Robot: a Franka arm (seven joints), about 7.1 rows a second.
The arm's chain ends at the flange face. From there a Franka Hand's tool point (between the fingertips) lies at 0.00 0.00 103.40 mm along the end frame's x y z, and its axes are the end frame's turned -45 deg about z.
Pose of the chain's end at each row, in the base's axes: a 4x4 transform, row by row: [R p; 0 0 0 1], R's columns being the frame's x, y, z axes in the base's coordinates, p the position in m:
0.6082, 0.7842, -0.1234, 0.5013; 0.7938, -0.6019, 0.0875, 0.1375; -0.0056, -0.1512, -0.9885, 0.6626; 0, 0, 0, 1
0.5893, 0.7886, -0.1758, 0.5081; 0.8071, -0.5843, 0.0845, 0.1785; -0.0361, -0.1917, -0.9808, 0.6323; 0, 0, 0, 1
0.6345, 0.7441, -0.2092, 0.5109; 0.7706, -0.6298, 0.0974, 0.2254; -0.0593, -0.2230, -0.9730, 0.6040; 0, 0, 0, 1
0.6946, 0.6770, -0.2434, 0.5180; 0.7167, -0.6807, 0.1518, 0.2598; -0.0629, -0.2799, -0.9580, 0.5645; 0, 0, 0, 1
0.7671, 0.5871, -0.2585, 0.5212; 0.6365, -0.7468, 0.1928, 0.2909; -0.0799, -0.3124, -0.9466, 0.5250; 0, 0, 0, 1
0.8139, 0.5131, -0.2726, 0.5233; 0.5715, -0.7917, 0.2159, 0.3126; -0.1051, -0.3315, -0.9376, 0.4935; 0, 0, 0, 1
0.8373, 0.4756, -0.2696, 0.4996; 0.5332, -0.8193, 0.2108, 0.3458; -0.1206, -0.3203, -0.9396, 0.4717; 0, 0, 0, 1
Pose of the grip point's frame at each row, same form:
-0.1245, 0.9846, -0.1234, 0.4885; 0.9869, 0.1357, 0.0875, 0.1465; 0.1030, -0.1109, -0.9885, 0.5604; 0, 0, 0, 1
-0.1409, 0.9743, -0.1758, 0.4899; 0.9839, 0.1575, 0.0845, 0.1872; 0.1100, -0.1611, -0.9808, 0.5309; 0, 0, 0, 1
-0.0775, 0.9748, -0.2092, 0.4893; 0.9902, 0.0996, 0.0974, 0.2355; 0.1158, -0.1996, -0.9730, 0.5034; 0, 0, 0, 1
0.0124, 0.9699, -0.2434, 0.4928; 0.9881, 0.0255, 0.1518, 0.2755; 0.1534, -0.2424, -0.9580, 0.4654; 0, 0, 0, 1
0.1273, 0.9576, -0.2585, 0.4945; 0.9781, -0.0780, 0.1928, 0.3108; 0.1644, -0.2774, -0.9466, 0.4271; 0, 0, 0, 1
0.2127, 0.9383, -0.2726, 0.4951; 0.9639, -0.1557, 0.2159, 0.3349; 0.1601, -0.3087, -0.9376, 0.3966; 0, 0, 0, 1
0.2558, 0.9284, -0.2696, 0.4717; 0.9564, -0.2023, 0.2108, 0.3676; 0.1412, -0.3118, -0.9396, 0.3745; 0, 0, 0, 1

